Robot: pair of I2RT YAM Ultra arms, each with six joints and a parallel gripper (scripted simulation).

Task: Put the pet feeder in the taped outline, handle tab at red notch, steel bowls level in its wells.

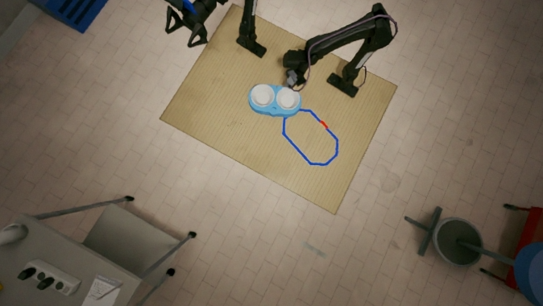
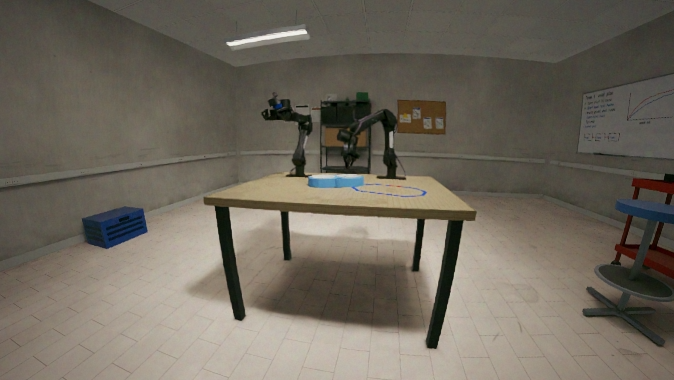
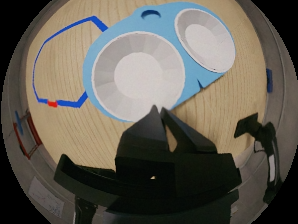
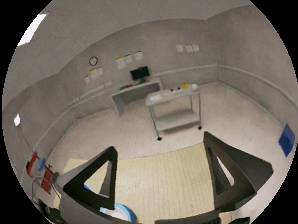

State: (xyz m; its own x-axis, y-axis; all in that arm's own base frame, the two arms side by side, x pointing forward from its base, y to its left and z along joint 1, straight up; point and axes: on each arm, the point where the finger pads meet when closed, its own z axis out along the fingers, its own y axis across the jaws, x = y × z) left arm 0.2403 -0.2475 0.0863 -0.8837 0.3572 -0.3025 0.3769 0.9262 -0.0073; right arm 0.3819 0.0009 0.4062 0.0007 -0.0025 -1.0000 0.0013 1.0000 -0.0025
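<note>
Now: left hand 90 mm short of the light blue pet feeder, 60 mm to the left of it and 60 mm above it.
</note>
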